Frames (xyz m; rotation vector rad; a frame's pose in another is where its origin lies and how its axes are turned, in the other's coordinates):
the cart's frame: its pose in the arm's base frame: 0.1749 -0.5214 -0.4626 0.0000 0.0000 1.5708
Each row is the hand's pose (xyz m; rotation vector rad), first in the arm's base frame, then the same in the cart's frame.
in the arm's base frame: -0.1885 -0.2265 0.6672 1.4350 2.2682 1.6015
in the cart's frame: 0.2949 0.3634 1.1298 2.1515 0.4841 0.9158
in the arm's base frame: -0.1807 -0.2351 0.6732 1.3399 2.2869 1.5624
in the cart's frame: 0.2863 0.3556 1.1358 2.1255 0.5550 0.8572
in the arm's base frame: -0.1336 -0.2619 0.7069 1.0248 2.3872 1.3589
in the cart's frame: 0.2595 0.3085 1.1695 2.0704 0.8267 0.6373
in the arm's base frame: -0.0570 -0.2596 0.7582 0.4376 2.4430 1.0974
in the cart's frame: 0.2618 0.2319 1.2208 1.8305 1.2743 0.3226
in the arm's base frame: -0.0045 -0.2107 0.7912 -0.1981 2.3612 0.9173
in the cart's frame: 0.3107 0.1794 1.2538 1.4198 1.6799 0.0855
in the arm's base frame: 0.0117 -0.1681 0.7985 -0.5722 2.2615 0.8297
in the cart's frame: 0.3533 0.1632 1.2611 1.1249 1.8870 -0.0175
